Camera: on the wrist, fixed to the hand. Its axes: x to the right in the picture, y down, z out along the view.
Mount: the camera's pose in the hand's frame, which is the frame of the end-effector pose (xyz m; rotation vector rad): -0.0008 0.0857 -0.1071 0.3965 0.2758 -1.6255
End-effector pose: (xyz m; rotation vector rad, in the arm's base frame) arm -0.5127 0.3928 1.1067 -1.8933 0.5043 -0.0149
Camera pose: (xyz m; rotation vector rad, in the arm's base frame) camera -0.5688 0.2730 1.0706 -1.4303 -0.8995 -1.3184
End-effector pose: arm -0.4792 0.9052 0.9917 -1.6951 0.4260 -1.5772
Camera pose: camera -0.5596 0.8176 0.9233 1.2374 1.2724 2.3586
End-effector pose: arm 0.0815 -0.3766 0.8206 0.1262 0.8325 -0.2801
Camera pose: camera 0.0300 -0.2710 0.7497 -0.1843 0.9852 -1.9917
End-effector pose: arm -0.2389 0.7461 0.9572 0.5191 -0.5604 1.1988
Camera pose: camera -0.3074 0.8386 0.8826 0.8489 0.3951 -0.2217
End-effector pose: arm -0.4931 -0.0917 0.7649 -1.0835 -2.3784 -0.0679
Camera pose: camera -0.3844 -0.0611 0.8429 1.0855 -2.1987 -0.2578
